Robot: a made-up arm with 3 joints.
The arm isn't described. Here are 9 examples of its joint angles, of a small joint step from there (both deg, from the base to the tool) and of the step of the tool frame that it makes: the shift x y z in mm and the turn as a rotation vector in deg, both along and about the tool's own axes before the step.
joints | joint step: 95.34 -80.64 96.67 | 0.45 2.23 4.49
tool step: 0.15 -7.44 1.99 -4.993 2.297 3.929
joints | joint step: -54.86 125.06 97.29 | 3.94 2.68 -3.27
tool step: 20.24 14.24 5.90 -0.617 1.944 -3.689
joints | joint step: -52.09 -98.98 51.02 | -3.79 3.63 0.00
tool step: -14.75 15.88 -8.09 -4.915 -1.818 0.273
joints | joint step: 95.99 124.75 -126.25 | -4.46 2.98 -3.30
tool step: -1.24 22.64 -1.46 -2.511 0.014 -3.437
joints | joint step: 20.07 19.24 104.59 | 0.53 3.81 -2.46
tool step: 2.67 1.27 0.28 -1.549 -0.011 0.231
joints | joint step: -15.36 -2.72 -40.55 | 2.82 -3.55 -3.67
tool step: 12.75 -6.25 8.45 6.979 -0.510 -3.400
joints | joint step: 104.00 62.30 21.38 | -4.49 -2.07 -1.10
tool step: 6.49 6.80 25.24 2.835 3.359 -3.107
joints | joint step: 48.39 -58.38 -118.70 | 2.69 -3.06 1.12
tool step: 14.86 11.65 -9.63 -0.564 -0.895 -3.226
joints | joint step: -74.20 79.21 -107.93 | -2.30 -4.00 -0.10
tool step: 2.63 17.00 -4.88 0.996 -2.838 -3.604
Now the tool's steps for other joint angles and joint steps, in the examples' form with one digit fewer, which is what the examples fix.
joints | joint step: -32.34 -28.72 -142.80 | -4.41 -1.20 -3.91
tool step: -16.3 -8.6 10.5 6.35 -2.31 0.71
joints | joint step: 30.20 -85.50 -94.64 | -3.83 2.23 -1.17
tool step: -18.1 -14.2 14.1 2.03 0.45 3.54
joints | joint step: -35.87 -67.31 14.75 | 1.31 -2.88 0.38
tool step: 6.1 -5.5 3.8 2.59 0.46 -1.07
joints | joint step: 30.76 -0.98 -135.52 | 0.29 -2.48 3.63
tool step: 2.6 2.1 -0.2 -1.09 0.35 0.39
